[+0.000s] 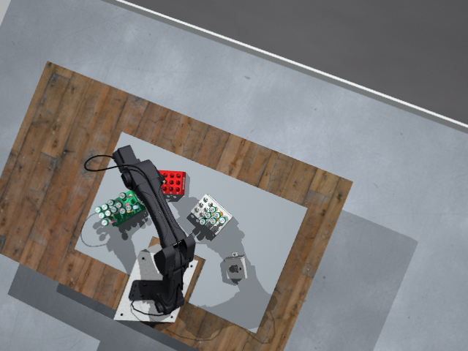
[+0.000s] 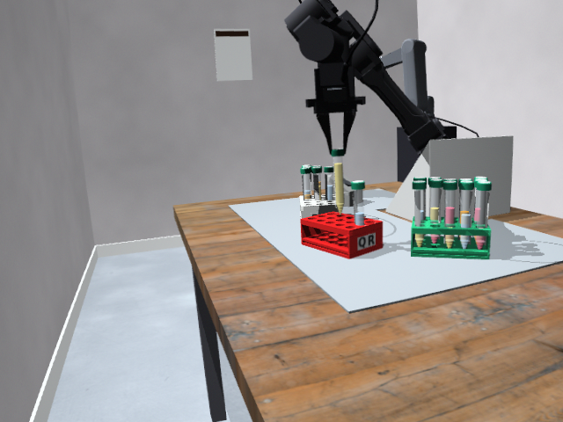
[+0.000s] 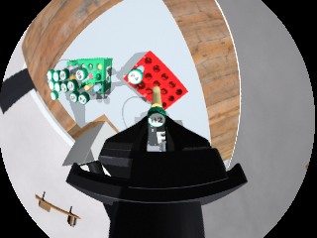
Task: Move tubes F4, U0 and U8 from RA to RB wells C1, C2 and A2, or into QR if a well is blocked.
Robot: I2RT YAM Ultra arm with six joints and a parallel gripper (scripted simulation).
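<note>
Now: the tube with yellow filling 6 cm below my hand, 1 cm to the left of it and 1 cm ahead of it. Also, from my hand: red rack QR (15 cm below, 1 cm to the left); then tube (11 cm below, 6 cm to the left, 1 cm behind); then white rack RB (19 cm to the right, 15 cm below, 6 cm behind).
</note>
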